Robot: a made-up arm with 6 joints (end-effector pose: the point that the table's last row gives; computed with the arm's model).
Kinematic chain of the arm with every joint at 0, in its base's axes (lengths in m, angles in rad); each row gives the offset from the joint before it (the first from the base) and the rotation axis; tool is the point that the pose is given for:
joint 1: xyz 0 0 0.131 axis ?
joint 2: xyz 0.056 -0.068 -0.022 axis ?
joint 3: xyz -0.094 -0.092 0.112 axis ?
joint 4: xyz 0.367 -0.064 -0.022 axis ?
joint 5: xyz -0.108 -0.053 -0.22 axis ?
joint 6: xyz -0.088 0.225 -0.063 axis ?
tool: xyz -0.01 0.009 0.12
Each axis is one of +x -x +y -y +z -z.
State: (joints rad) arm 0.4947 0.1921 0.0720 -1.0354 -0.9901 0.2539
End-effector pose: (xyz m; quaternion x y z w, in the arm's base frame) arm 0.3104 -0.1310 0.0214 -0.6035 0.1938 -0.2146 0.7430
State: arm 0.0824 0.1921 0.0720 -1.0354 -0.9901 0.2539
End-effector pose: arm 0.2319 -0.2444 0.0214 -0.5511 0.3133 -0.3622 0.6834
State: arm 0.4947 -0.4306 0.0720 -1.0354 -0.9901 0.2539
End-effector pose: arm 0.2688 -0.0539 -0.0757 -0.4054 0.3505 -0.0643 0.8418
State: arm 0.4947 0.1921 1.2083 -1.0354 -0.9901 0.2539
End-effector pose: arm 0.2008 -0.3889 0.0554 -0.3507 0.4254 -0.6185 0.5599
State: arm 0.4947 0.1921 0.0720 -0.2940 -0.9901 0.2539
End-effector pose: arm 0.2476 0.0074 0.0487 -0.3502 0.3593 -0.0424 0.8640
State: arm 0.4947 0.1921 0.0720 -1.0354 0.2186 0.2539
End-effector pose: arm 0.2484 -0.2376 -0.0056 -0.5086 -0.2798 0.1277 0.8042
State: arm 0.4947 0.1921 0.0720 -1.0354 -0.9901 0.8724
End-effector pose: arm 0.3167 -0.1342 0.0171 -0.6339 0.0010 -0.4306 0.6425
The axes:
joint 1: +z
joint 2: -x
joint 3: -z
joint 4: +x
joint 5: -y
joint 6: -z

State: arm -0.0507 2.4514 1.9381 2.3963 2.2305 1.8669
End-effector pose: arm -0.0902 0.4831 -0.0149 0.9275 -0.0252 0.3597 0.0984
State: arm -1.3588 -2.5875 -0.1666 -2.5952 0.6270 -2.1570
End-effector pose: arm 0.1804 -0.1302 -0.2618 -0.3379 0.0899 0.3021 0.8868
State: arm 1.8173 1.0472 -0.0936 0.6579 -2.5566 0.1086
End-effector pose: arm -0.1111 0.2938 -0.0072 -0.8273 0.4718 0.0720 0.2963
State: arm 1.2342 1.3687 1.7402 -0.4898 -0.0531 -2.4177
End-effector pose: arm 0.2077 -0.1428 0.3440 -0.5890 0.0165 0.5596 0.5829
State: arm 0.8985 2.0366 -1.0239 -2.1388 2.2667 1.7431
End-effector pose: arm 0.2363 0.4060 0.1391 -0.3377 0.2122 0.8994 0.1792
